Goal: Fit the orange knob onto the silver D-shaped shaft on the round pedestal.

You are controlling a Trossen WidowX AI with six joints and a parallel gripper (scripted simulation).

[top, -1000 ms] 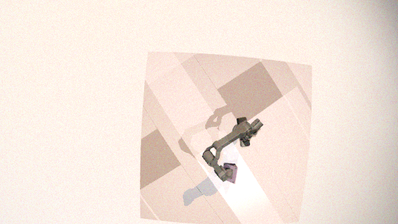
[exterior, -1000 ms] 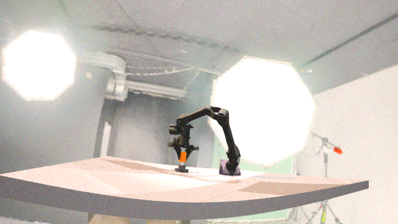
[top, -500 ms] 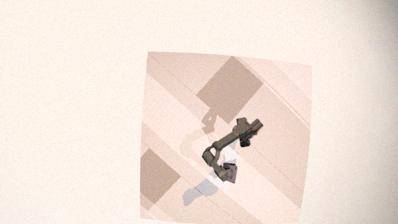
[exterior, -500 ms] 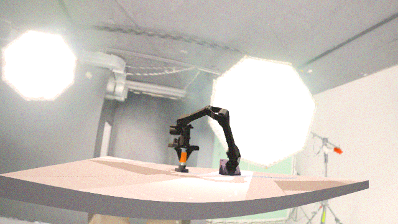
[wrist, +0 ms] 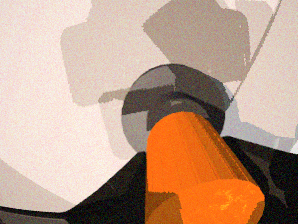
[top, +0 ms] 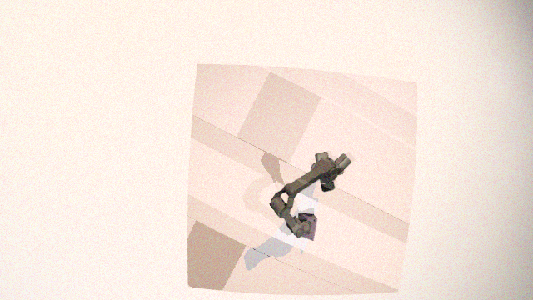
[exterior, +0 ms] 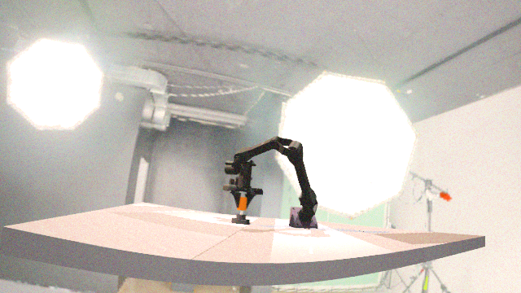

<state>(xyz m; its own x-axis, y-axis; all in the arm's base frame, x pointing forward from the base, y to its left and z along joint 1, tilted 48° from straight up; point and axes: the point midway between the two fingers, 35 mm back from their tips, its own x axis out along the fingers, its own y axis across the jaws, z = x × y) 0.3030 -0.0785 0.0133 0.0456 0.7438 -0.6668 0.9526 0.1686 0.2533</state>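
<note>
My gripper tip is now 40 mm above the dark round pedestal. Round my gripper tip: orange knob (40 mm above).
</note>
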